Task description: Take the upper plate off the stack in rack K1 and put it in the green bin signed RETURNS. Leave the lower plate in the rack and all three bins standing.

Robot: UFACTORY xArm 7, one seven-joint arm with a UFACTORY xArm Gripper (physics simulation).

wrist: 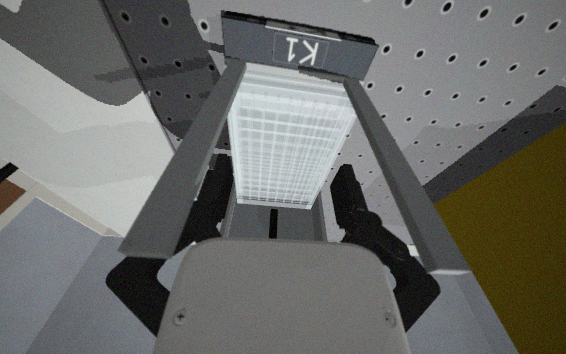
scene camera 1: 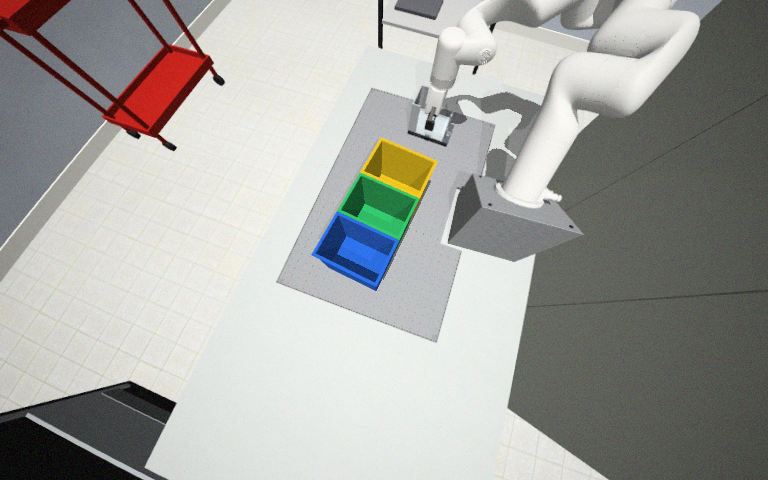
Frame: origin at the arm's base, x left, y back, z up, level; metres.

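Seen in the pictures: gripper, fingertip midpoint: [wrist: 284,170] [scene camera 1: 432,120]; arm's base at its link origin: [scene camera 1: 517,196].
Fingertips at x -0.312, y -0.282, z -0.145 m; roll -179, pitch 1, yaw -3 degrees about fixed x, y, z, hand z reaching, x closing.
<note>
Offsets run from my fingertips to a thing's top centre. Level surfaces: height alone.
Rack K1 @[dz +0.085, dx -0.001, dy +0.005 m] [scene camera 1: 427,139] [wrist: 245,45] has tall corner posts and a dark front panel lettered K1. The stacked clear plates @[dz -0.006, dx -0.002, dy -0.005 m] [wrist: 285,135] stand between its posts; the line between upper and lower plate cannot be made out. My gripper [scene camera 1: 430,123] [wrist: 284,170] is open and empty, pointing down over the rack. In the wrist view its black fingers are spread on either side of the plate stack, near its far end; their exact height against the plates is unclear. The green bin @[dz +0.127, dx +0.442, dy -0.064 m] [scene camera 1: 379,212] stands upright between the yellow bin @[dz +0.127, dx +0.313, dy -0.045 m] [scene camera 1: 399,169] [wrist: 505,225] and the blue bin @[dz +0.127, dx +0.572, dy -0.083 m] [scene camera 1: 362,251]. No RETURNS sign is readable.
The yellow bin is the nearest bin to the rack. Rack and bins stand on a grey perforated board @[dz -0.053 m] [scene camera 1: 419,305] on the white table @[dz -0.066 m] [scene camera 1: 339,396]. The arm's grey base block [scene camera 1: 515,232] is to the right. A red cart [scene camera 1: 164,90] stands on the floor at upper left.
</note>
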